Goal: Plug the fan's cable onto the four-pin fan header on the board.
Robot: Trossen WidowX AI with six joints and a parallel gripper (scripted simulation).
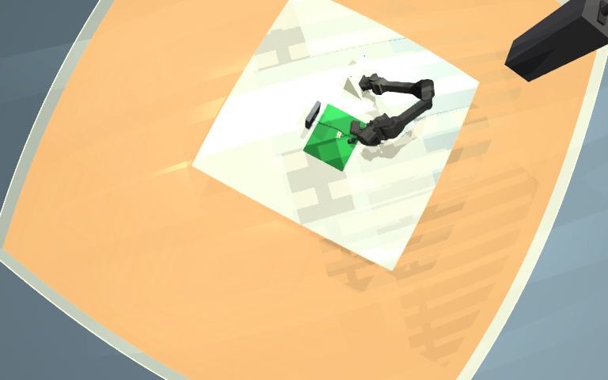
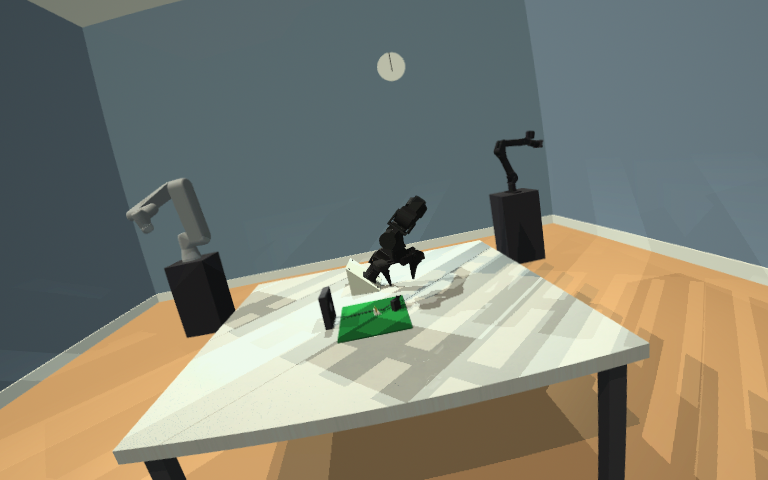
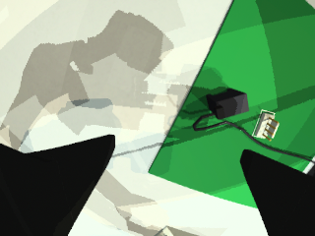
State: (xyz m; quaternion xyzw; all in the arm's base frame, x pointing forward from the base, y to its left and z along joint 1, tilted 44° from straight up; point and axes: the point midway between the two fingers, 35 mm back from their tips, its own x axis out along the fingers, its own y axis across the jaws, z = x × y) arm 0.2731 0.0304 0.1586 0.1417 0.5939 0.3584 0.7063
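Now: gripper tip 60 mm above the fan plug, 40 mm to the left of it and 40 mm short of it. From my gripper tip the other things lie so: green board (130 mm to the right, 100 mm below, 60 mm ahead); then white four-pin header (110 mm to the right, 90 mm below, 40 mm ahead); then black fan (280 mm to the right, 30 mm below, 30 mm ahead).
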